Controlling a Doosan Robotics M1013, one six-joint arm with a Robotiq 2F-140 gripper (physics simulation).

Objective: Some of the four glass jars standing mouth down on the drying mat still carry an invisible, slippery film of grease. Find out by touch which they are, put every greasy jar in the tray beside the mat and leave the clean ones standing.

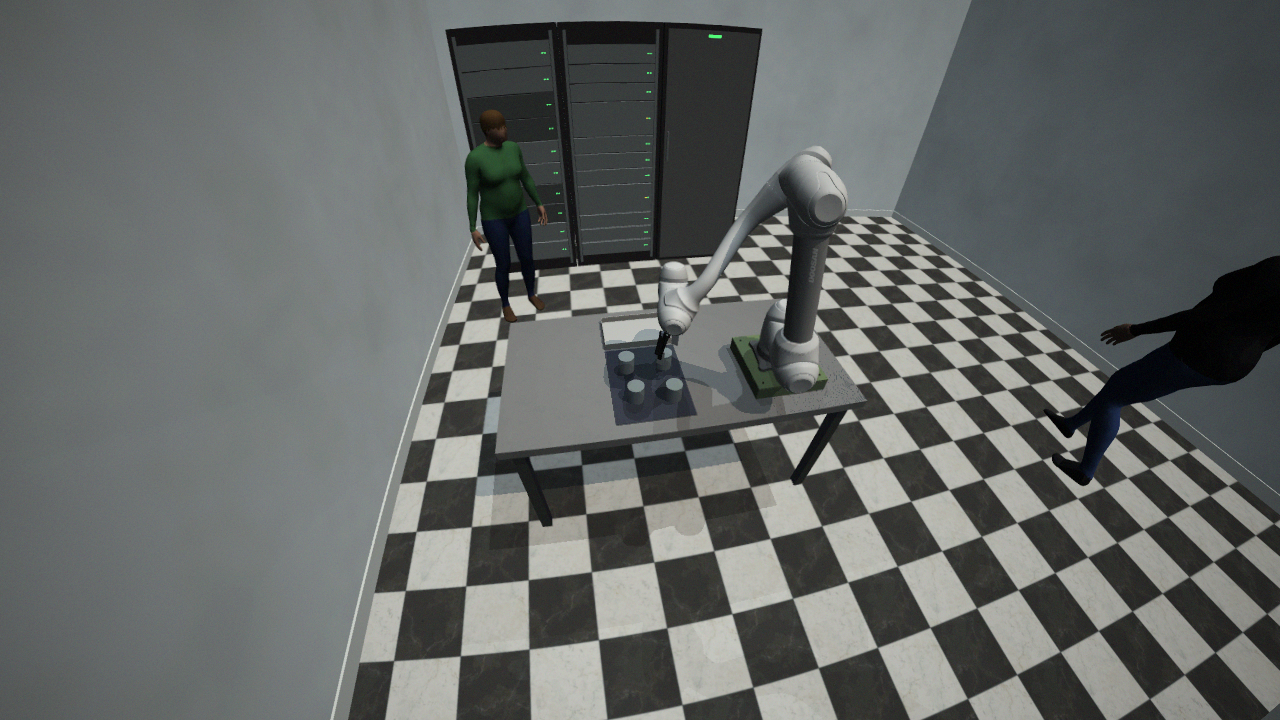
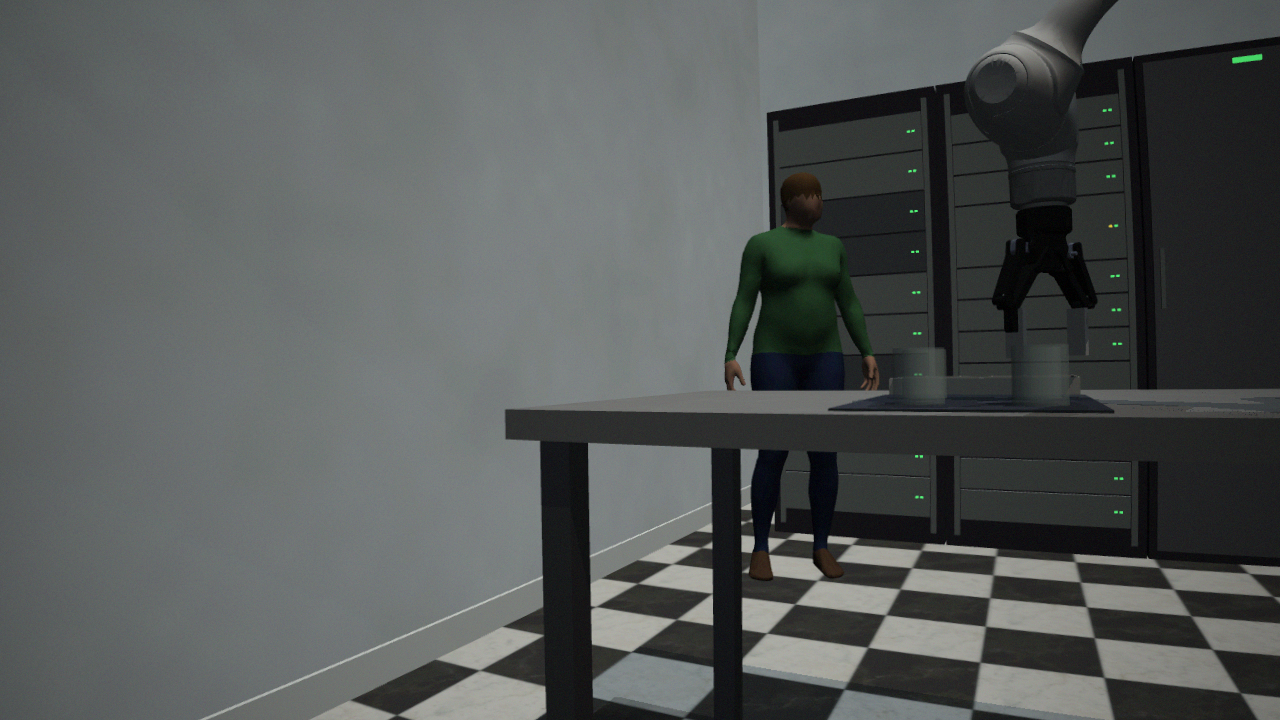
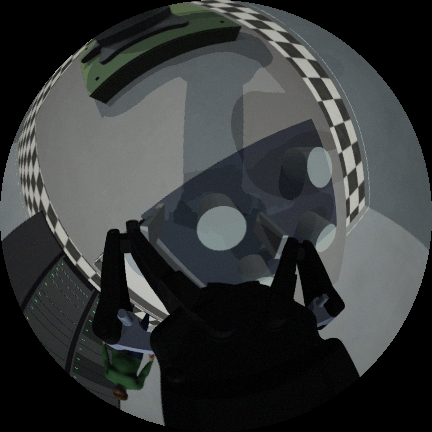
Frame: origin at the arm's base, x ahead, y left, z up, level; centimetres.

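Seen in the pictures: gripper, fingertip midpoint: (image 1: 667, 353) (image 2: 1048, 356) (image 3: 211, 217).
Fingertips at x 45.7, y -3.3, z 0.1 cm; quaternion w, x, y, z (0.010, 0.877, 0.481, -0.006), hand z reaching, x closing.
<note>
Pixels of each thing's top centre, then the offset from my fingertips to it. Level surfaces: height alone.
- dark blue drying mat at its surface level: dz -5.9 cm
- back right jar at its top centre: (image 3: 221, 229) (image 1: 664, 352) dz +1.4, dx +1.5, dy +0.6 cm
- back left jar at its top centre: (image 3: 260, 287) (image 1: 626, 356) dz +1.4, dx +17.3, dy +2.2 cm
- front left jar at its top centre: (image 2: 918, 348) (image 3: 326, 238) (image 1: 635, 385) dz +1.4, dx +14.2, dy +18.8 cm
- front right jar at its top centre: (image 2: 1039, 345) (image 3: 320, 166) (image 1: 674, 384) dz +1.4, dx -0.6, dy +18.7 cm
- white tray at its top centre: (image 2: 983, 376) (image 3: 151, 291) (image 1: 635, 327) dz -3.2, dx +12.5, dy -22.3 cm
Four pale glass jars stand mouth down on the dark blue drying mat (image 1: 657, 413) (image 2: 861, 407) (image 3: 300, 134): a back right jar (image 1: 665, 360) (image 3: 221, 228), a back left jar (image 1: 626, 362) (image 3: 256, 265), a front left jar (image 1: 635, 392) (image 2: 919, 376) (image 3: 322, 236) and a front right jar (image 1: 673, 390) (image 2: 1041, 376) (image 3: 319, 167). Grease cannot be seen. My gripper (image 1: 661, 351) (image 2: 1045, 336) (image 3: 211, 217) is open and points down over the back right jar, with its fingertips on either side of it near its top. Their exact height is unclear. The white tray (image 1: 626, 332) (image 2: 980, 385) (image 3: 145, 288) shows no jar in it.
The tray lies behind the mat on the grey table (image 1: 554, 385) (image 2: 671, 425). The arm's green base plate (image 1: 747, 376) (image 3: 165, 55) is on the table's right. A person in green (image 1: 497, 183) (image 2: 798, 286) stands behind the table; another person (image 1: 1217, 331) is at the far right.
</note>
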